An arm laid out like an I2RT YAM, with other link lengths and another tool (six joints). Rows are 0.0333 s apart.
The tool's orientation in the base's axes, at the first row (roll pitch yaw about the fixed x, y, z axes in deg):
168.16, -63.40, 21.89
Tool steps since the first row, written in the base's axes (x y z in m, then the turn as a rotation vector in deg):
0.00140, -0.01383, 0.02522, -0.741, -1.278, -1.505
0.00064, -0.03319, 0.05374, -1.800, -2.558, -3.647
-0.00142, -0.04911, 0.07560, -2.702, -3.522, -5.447
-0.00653, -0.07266, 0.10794, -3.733, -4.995, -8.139
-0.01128, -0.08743, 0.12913, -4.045, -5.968, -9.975
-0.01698, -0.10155, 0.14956, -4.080, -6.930, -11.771
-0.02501, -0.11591, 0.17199, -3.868, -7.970, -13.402
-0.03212, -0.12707, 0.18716, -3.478, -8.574, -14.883
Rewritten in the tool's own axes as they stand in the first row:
0.02082, 0.01610, -0.01169, -1.867, 0.966, -0.173
0.04278, 0.03747, -0.02749, -4.436, 1.813, -0.349
0.05881, 0.05463, -0.04107, -6.581, 2.413, -0.492
0.08167, 0.07960, -0.06298, -9.662, 3.404, -0.429
0.09618, 0.09505, -0.07849, -11.596, 4.124, -0.034
0.10972, 0.10960, -0.09443, -13.377, 4.892, 0.592
0.12404, 0.12413, -0.11334, -14.921, 5.799, 1.353
0.13279, 0.13503, -0.12783, -16.184, 6.329, 2.267

